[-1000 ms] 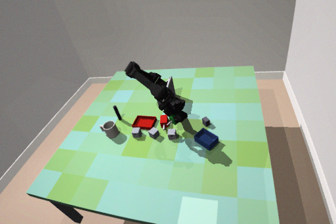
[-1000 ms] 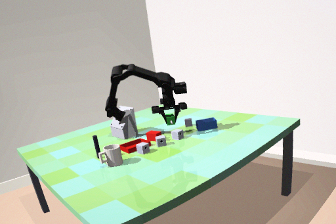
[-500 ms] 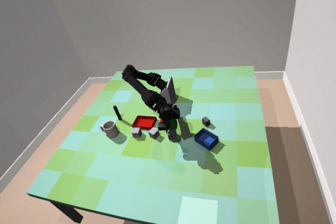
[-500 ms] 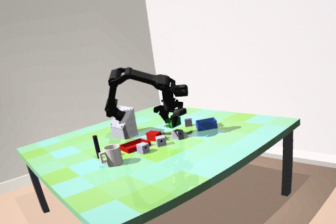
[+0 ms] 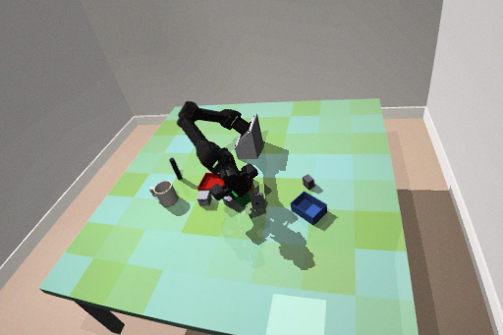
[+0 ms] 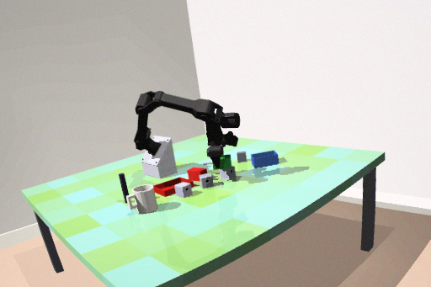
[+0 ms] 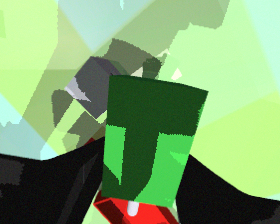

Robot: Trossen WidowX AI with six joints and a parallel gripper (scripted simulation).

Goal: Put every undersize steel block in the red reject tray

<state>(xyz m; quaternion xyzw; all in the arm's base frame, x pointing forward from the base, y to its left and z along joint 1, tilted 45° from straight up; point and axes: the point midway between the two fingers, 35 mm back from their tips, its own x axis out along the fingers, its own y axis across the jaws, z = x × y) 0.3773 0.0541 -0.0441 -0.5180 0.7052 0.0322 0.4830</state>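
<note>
The green GO gauge is 1 cm behind my gripper tip, 1 cm to the right of it and 2 cm above it. Round my gripper tip: steel block: 2 cm behind, 6 cm to the left, 5 cm below; blue tray: 1 cm behind, 27 cm to the left, 6 cm below; red reject tray: 11 cm behind, 16 cm to the right, 6 cm below.
</note>
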